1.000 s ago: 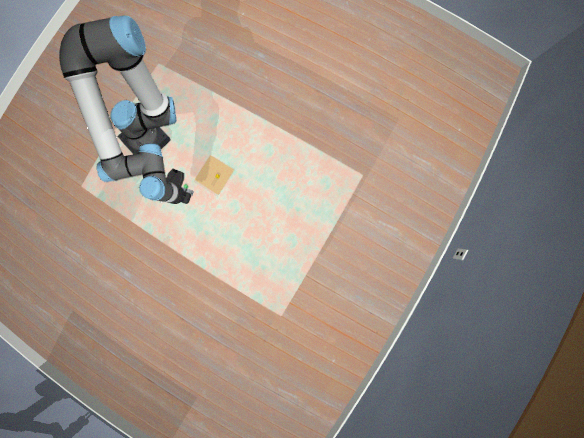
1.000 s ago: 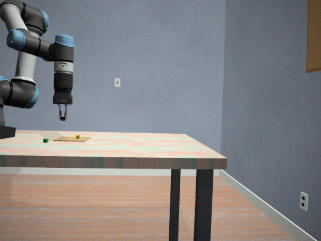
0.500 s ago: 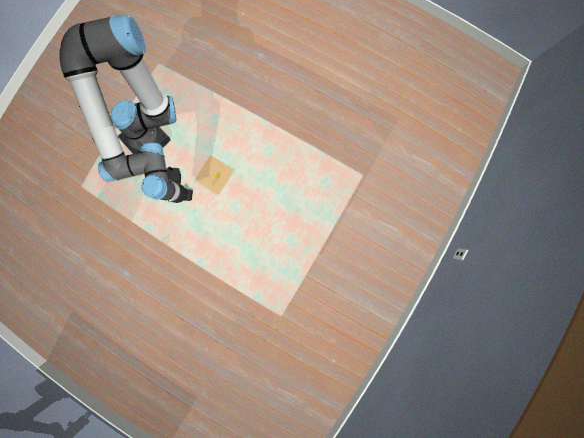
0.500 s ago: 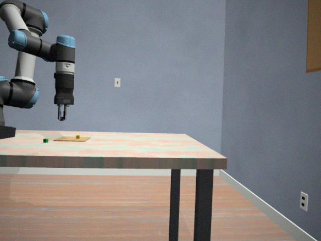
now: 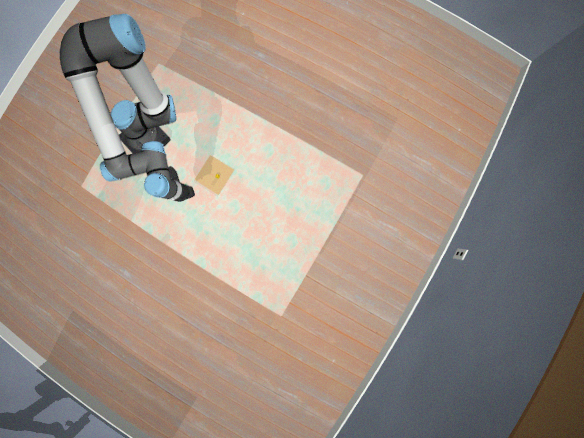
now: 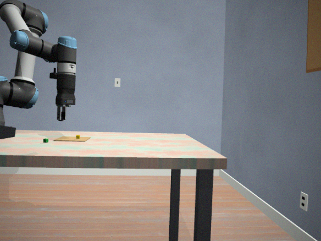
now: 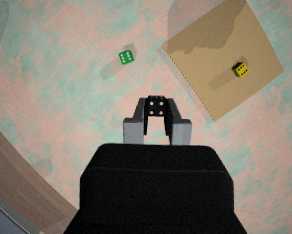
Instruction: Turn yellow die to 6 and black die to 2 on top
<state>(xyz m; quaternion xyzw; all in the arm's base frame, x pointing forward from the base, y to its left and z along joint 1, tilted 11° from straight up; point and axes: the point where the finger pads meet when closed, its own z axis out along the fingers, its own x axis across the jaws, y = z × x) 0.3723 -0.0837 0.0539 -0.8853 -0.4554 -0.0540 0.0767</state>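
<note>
My gripper is now 60 mm past the green die and 110 mm above it. Round my hand: yellow die (40 mm ahead, 120 mm to the left, 100 mm below); black die (20 mm below); tan mat (20 mm ahead, 120 mm to the left, 110 mm below).
</note>
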